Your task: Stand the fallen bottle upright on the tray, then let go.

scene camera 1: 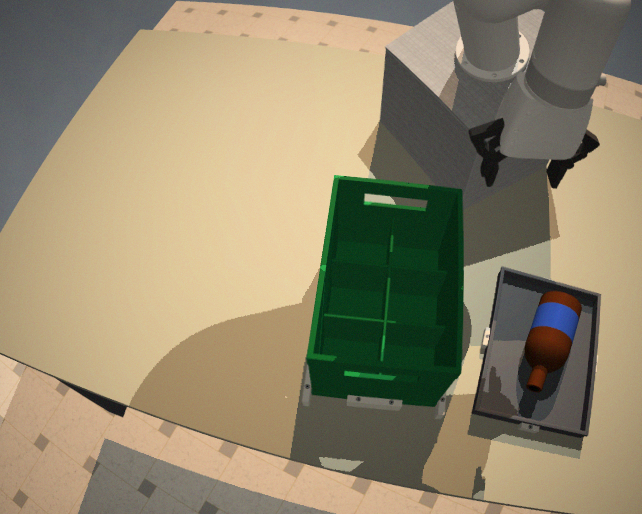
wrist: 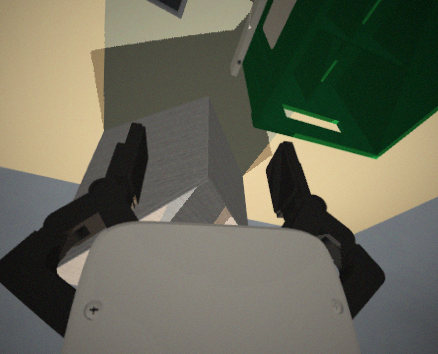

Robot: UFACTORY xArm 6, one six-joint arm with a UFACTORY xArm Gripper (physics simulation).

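Frame: origin at the arm's base, x right, y ahead, z up, level; millimetres.
Where they show: gripper, fingertip midpoint: [scene camera 1: 519, 178] [wrist: 212, 148]; arm's base at its link origin: [scene camera 1: 492, 53].
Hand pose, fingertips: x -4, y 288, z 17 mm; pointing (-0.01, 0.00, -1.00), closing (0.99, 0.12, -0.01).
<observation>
Each offset is from my fingertips to the centre of the thing. "spot": to the spot under its first point.
A brown bottle {dx -112, dy +136, dz -221 mm} [scene camera 1: 548, 348] with a blue label lies on its side in the grey tray {spot: dx -31, dy +56, dz -237 mm} [scene camera 1: 497, 299], at the right of the scene view. Its neck points toward the tray's front side and its base toward the back. A corner of the tray {spot: dx -49, dy +1, dz -242 mm} [wrist: 176, 9] shows at the top of the wrist view; the bottle does not show there. My gripper [scene camera 1: 521, 186] [wrist: 212, 148] is open and empty. It is high up behind the tray, near the robot's pedestal, well away from the bottle.
A green crate {dx +154, dy +96, dz -175 mm} [scene camera 1: 461, 278] [wrist: 336, 149] with dividers stands left of the tray in the scene view, with high walls. The grey pedestal [scene camera 1: 420, 115] [wrist: 175, 145] stands behind the crate, under the arm. Small light brackets sit at the sides of crate and tray.
</observation>
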